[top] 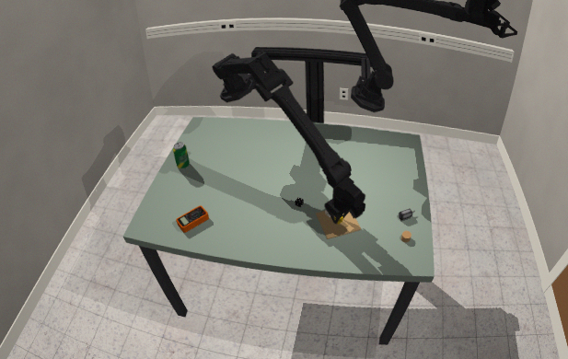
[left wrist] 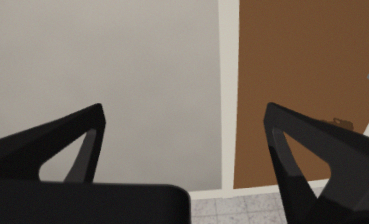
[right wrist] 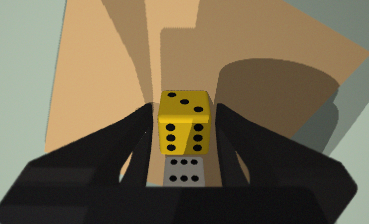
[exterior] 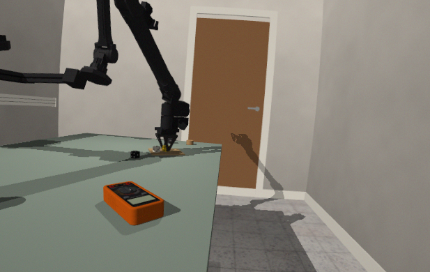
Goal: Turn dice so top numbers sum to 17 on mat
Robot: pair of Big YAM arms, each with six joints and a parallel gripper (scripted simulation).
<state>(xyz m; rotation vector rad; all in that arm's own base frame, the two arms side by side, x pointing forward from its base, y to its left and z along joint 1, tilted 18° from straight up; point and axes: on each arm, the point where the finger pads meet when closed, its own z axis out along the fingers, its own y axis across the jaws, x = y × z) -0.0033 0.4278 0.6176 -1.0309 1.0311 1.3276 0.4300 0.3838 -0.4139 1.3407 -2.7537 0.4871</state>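
Right now the yellow die is right at my right hand. Also, from my right hand: black die 70 mm behind, 160 mm to the right; tan mat 10 mm below; white die 30 mm behind, 40 mm to the right.
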